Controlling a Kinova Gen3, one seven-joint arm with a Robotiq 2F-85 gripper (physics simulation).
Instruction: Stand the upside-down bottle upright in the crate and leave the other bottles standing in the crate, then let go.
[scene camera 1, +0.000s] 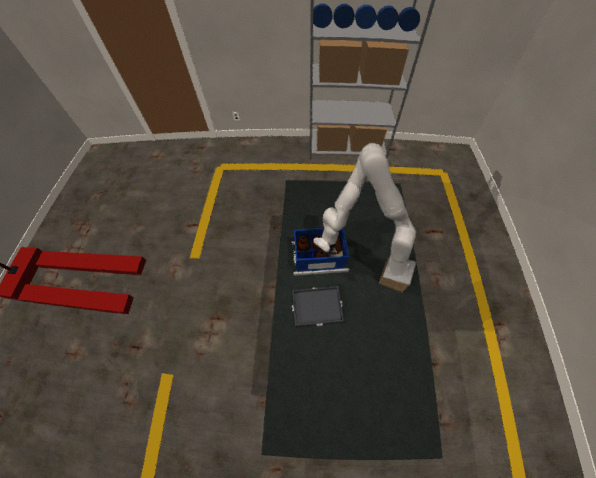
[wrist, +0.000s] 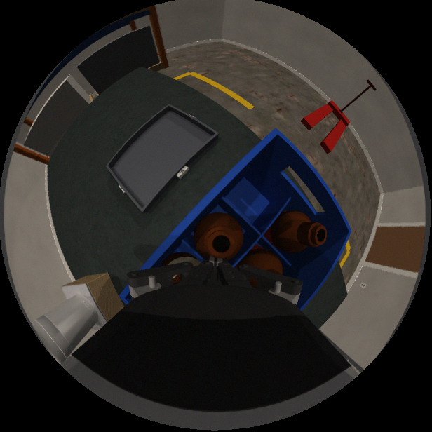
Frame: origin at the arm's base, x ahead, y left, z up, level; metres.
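Where they show: gripper, fingertip midpoint: (scene camera 1: 325, 252); arm's base, link origin: (scene camera 1: 396, 268).
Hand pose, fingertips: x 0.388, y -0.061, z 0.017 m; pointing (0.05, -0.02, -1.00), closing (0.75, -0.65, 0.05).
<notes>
Things, the pixels of their top centre, and the offset from my fingertips. "*": a spot on its surface instead. Level surfaces: height alone.
- blue crate, top centre: (scene camera 1: 320, 242) 0.031 m ahead, 0.031 m right, 0.048 m up
- shallow grey tray, surface spot: (scene camera 1: 317, 306) * 0.025 m ahead, 0.265 m left, 0.121 m down
- dark mat, surface height: 0.127 m down
The blue crate (scene camera 1: 301, 265) (wrist: 265, 170) has dividers and holds several brown bottles. One bottle (scene camera 1: 303, 243) (wrist: 295, 231) stands with its neck up in a compartment at the crate's left back. Another bottle (scene camera 1: 320, 254) (wrist: 218, 232) stands mouth up in the front middle. A third bottle (wrist: 262, 261) is partly hidden behind the fingers. A bottle with a cream label (wrist: 184, 260) is mostly hidden by the gripper, so which way up it stands cannot be told. My gripper (scene camera 1: 333, 250) (wrist: 215, 260) is shut and empty, its fingertips together over the crate, near the front-middle bottle.
A shallow grey tray (scene camera 1: 317, 306) (wrist: 162, 155) lies on the dark mat (scene camera 1: 350, 390) in front of the crate. Blue crate walls and dividers surround the bottles. A red pallet jack (scene camera 1: 80, 295) (wrist: 335, 125) stands on the floor to the left. A shelf rack (scene camera 1: 312, 100) stands behind.
</notes>
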